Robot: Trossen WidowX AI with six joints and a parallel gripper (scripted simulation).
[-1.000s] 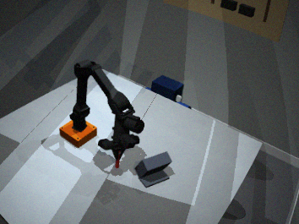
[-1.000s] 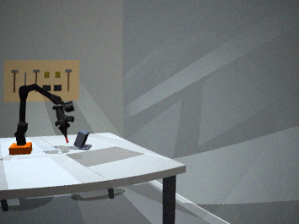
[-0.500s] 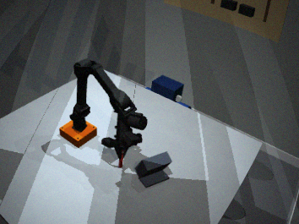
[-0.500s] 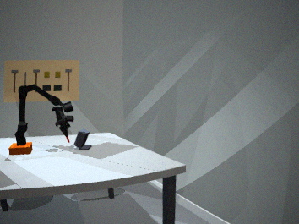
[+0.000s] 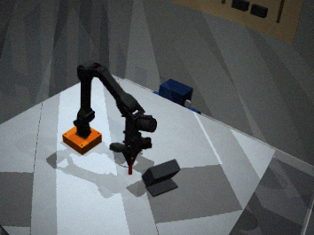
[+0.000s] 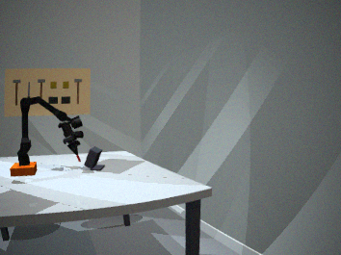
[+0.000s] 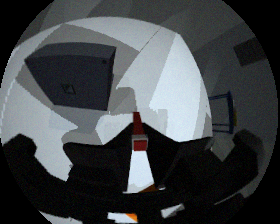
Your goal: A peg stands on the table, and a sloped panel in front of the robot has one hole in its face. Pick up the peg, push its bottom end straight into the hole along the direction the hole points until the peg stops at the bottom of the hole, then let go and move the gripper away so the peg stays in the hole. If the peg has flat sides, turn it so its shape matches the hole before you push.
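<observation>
My gripper tip is now 12 cm short of the sloped grey-blue panel, 5 cm to the right of it and 3 cm above it. From my gripper tip the other things lie so: thin red peg 1 cm to the left, 1 cm above.
</observation>
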